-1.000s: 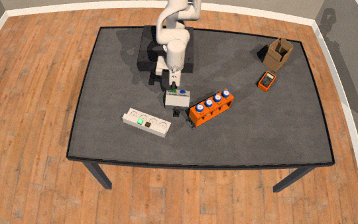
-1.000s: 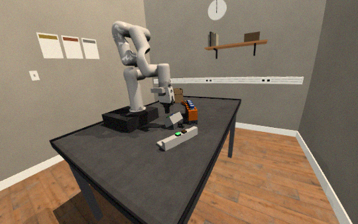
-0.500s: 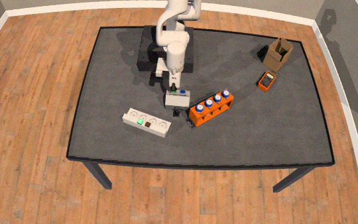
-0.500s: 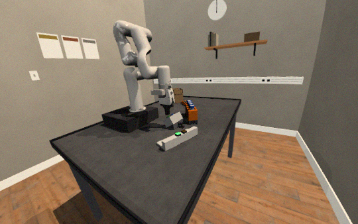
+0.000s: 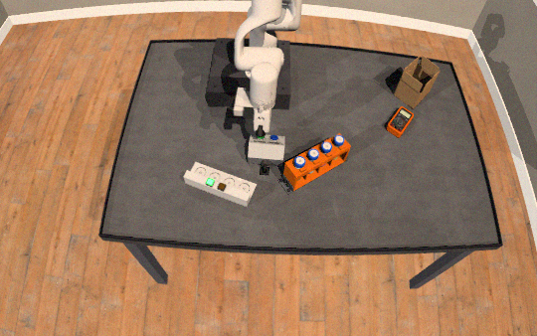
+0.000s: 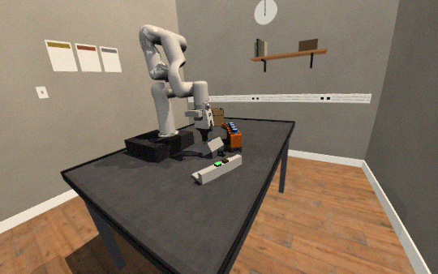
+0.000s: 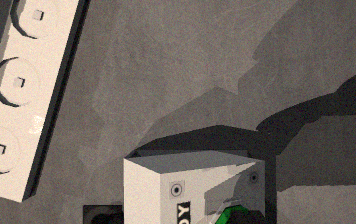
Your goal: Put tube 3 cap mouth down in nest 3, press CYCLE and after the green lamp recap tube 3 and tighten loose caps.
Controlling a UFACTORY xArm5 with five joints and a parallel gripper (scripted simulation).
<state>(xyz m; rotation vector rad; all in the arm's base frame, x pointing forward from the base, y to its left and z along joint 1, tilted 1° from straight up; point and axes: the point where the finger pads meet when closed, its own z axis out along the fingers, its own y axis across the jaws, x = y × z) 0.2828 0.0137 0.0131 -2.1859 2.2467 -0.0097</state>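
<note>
Now: the green key 30 mm below my hand. Round my hand: blue key: 40 mm to the left, 30 mm below; cap 4: 120 mm ahead, 120 mm to the left, 20 mm above; grey key housing: 20 mm ahead, 20 mm to the left, 40 mm below.
</note>
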